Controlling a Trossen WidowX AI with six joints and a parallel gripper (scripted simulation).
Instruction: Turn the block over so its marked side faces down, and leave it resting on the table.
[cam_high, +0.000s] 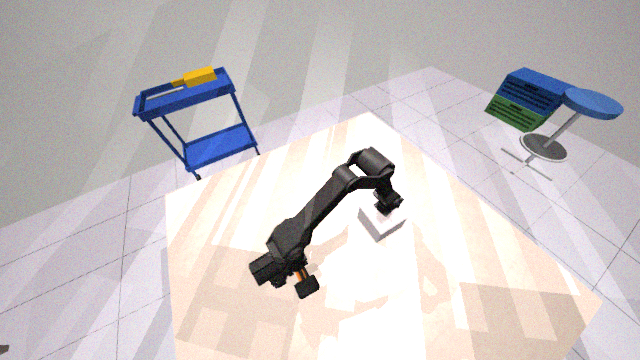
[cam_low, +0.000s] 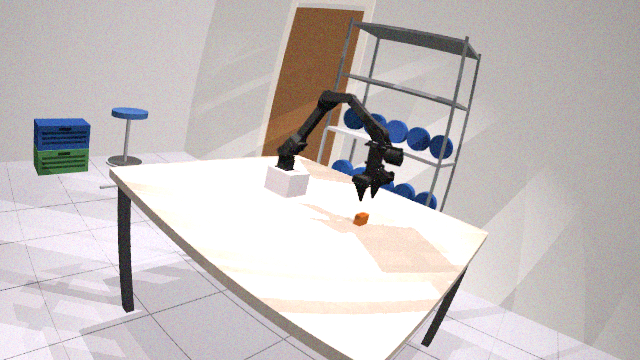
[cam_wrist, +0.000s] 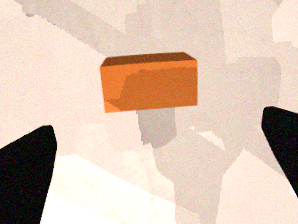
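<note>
Right now my gripper tip is 1 cm past the orange block and 8 cm above it.
</note>
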